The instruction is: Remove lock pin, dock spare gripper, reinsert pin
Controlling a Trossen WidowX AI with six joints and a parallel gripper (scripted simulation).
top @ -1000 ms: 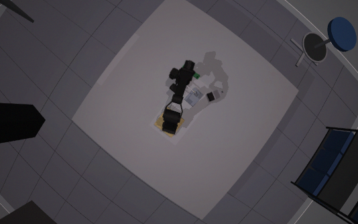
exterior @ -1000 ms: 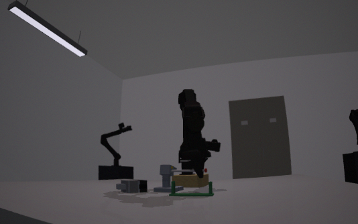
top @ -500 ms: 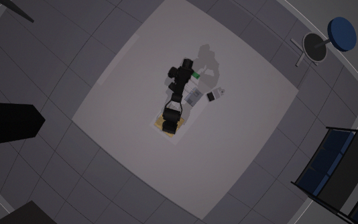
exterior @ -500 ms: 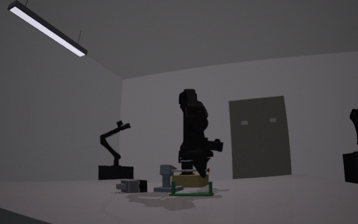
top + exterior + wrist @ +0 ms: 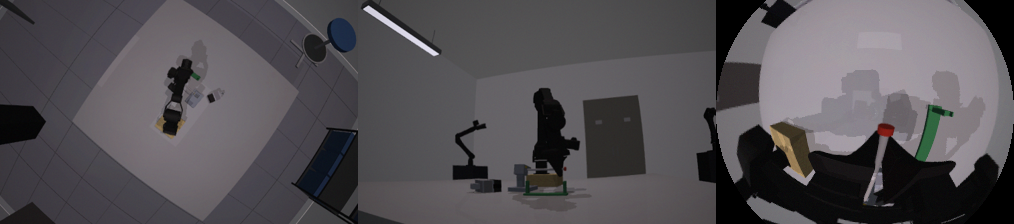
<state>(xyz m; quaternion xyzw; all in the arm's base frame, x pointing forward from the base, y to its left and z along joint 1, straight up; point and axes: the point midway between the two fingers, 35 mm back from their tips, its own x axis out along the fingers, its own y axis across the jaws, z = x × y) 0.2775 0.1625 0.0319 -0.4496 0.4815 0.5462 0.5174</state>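
The green rack is 11 cm ahead of my gripper tip, 2 cm to the right of it and 3 cm below it. Round my gripper tip: spare gripper: 10 cm ahead, 26 cm to the right, 3 cm below; then grey mount: 1 cm behind, 15 cm to the right.
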